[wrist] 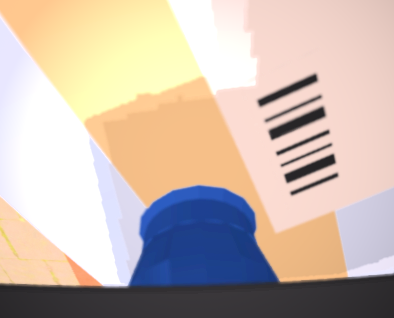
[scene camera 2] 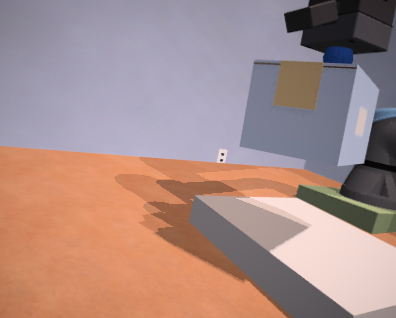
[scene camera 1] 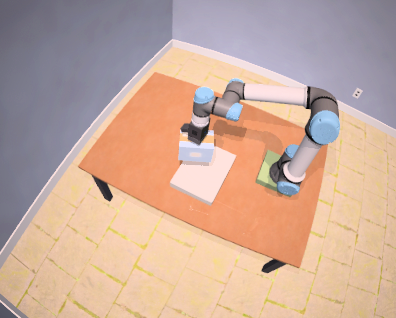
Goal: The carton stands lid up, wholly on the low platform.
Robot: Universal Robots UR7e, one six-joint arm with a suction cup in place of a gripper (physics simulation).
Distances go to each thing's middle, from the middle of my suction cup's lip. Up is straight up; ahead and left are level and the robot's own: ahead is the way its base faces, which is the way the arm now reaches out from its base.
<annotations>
The carton (scene camera 1: 188, 151) is 10 mm ahead of my suction cup, 10 mm to the right of it and 60 mm below it. The rest, counted from my suction cup: low white platform (scene camera 2: 297, 253): 60 mm behind, 10 mm to the right, 260 mm below.
</annotations>
